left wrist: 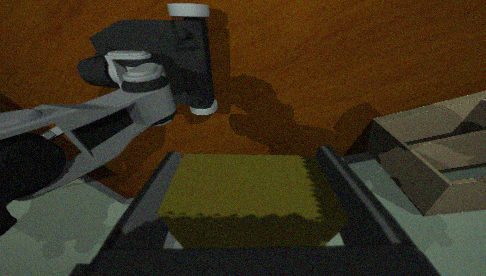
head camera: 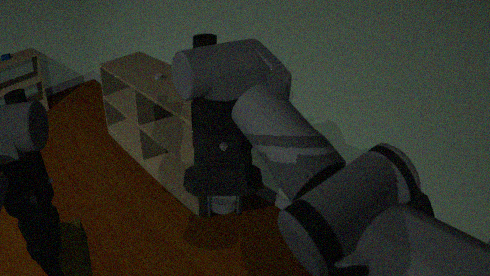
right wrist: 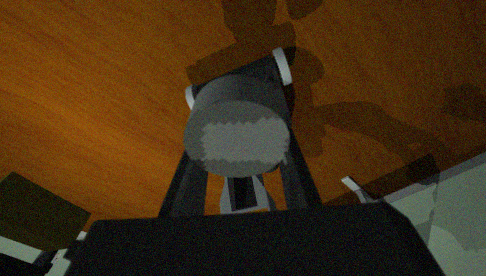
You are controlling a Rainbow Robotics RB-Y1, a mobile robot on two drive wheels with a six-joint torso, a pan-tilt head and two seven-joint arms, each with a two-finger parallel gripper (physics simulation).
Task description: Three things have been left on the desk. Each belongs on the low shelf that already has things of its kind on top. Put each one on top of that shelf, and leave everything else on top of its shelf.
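Frame: origin at the robot's base, x ahead, y left, z up, level; centimetres.
Seen in the pictures: left gripper, fingertip midpoint: (left wrist: 248,157) (head camera: 58,260); right gripper, fingertip midpoint: (head camera: 223,212) (right wrist: 241,141).
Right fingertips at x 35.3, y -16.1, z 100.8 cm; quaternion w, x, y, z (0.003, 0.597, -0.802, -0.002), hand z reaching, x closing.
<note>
Pixels of each thing's top centre, then the offset from my right fingertips to it. Level surfaces: height alone.
- large yellow block, top centre: (left wrist: 248,242) (head camera: 65,240) (right wrist: 14,236) dx -1.7, dy +28.8, dz +1.5 cm
- grey cylinder, top centre: (right wrist: 237,146) (head camera: 222,194) dx +1.9, dy -0.6, dz +2.5 cm
- low wooden shelf, surface height: dz -39.8 cm
- small grey thing, top centre: (head camera: 158,74) dx +160.2, dy -11.1, dz -37.4 cm
- brown wooden floor, surface height: dz -100.7 cm
My left gripper (head camera: 44,250) (left wrist: 248,157) is shut on a large yellow block (head camera: 75,247) (left wrist: 240,187) (right wrist: 40,210), held above the floor. My right gripper (head camera: 221,206) (right wrist: 241,141) is shut on a grey cylinder (head camera: 225,201) (right wrist: 240,125), near the close end of the low wooden shelf (head camera: 137,61). A small grey thing (head camera: 160,76) sits on top of that shelf; my right arm hides part of the top. Another low shelf (head camera: 31,51) at the far left bears a small blue thing (head camera: 6,57). The desk and a third loose thing do not show in the head view.
The brown wooden floor (head camera: 90,165) (left wrist: 350,50) (right wrist: 100,115) lies under both grippers. A pale green wall (head camera: 390,65) stands behind the middle shelf. In the left wrist view a wooden shelf (left wrist: 410,175) stands at the right. Parts of the robot's base (left wrist: 197,60) (right wrist: 260,70) show in both wrist views.
</note>
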